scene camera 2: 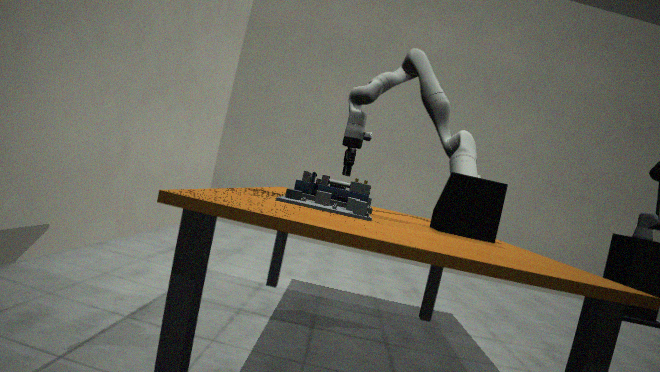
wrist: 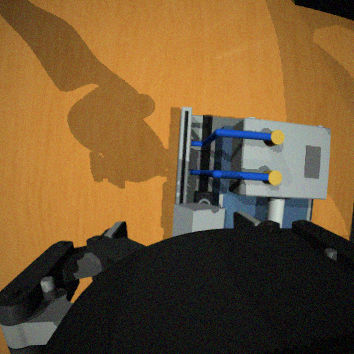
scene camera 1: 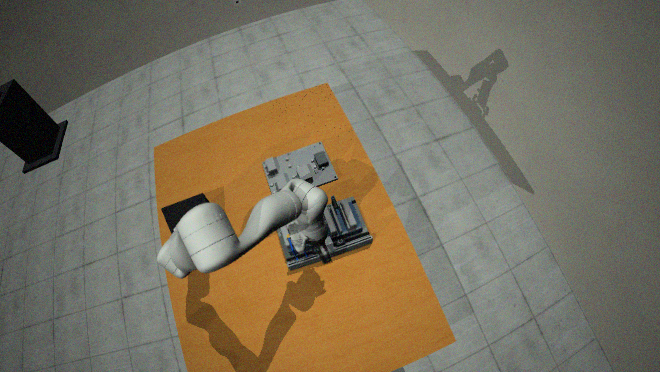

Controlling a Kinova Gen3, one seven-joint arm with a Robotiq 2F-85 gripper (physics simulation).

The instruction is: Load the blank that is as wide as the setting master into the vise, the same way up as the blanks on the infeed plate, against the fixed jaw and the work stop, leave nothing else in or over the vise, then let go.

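Places are measured from the arm's base along level axes (x left, y ahead, z down), in metres.
Pixels of known places: gripper, fingertip midpoint: point(scene camera 2: 345, 175) point(wrist: 180, 228) point(scene camera 1: 318, 248); arm's base at its link origin: point(scene camera 2: 466, 199).
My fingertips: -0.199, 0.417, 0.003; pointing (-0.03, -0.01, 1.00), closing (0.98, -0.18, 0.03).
For each thing: its top centre in the pictures, then the offset to it from my fingertips, as dx, dy, dz. "pt": a spot on its surface instead. Level surfaces: height alone.
- white screw at a spot on its surface: point(wrist: 275, 210) pt +0.092, -0.018, +0.028
- infeed plate at its top centre: point(scene camera 2: 325, 205) point(scene camera 1: 298, 169) +0.375, +0.009, +0.105
- vise with grey blanks, surface spot: point(scene camera 1: 272, 166) pt +0.399, -0.084, +0.069
- orange table at its surface level: dz +0.113
The vise point(scene camera 1: 347, 220) point(scene camera 2: 330, 194) point(wrist: 285, 162) sits mid-table on a grey base. In the wrist view its grey block carries two blue rods point(wrist: 242, 134) with yellow knobs point(wrist: 277, 137), and a white screw point(wrist: 275, 210) runs below it. My gripper point(scene camera 2: 348, 169) is open and empty. It hangs a short way above the vise's near end, and the arm hides it in the overhead view. The infeed plate point(scene camera 1: 300, 161) lies behind the vise with grey blanks point(scene camera 1: 272, 166) point(scene camera 1: 320, 159) on it. One more blank is partly hidden by the arm. I cannot pick out the setting master.
The arm's black pedestal point(scene camera 1: 182, 210) point(scene camera 2: 467, 207) stands on the orange table point(scene camera 1: 258, 305) point(scene camera 2: 415, 238) to one side of the vise. A black stand point(scene camera 1: 29, 127) is on the floor beyond the table.
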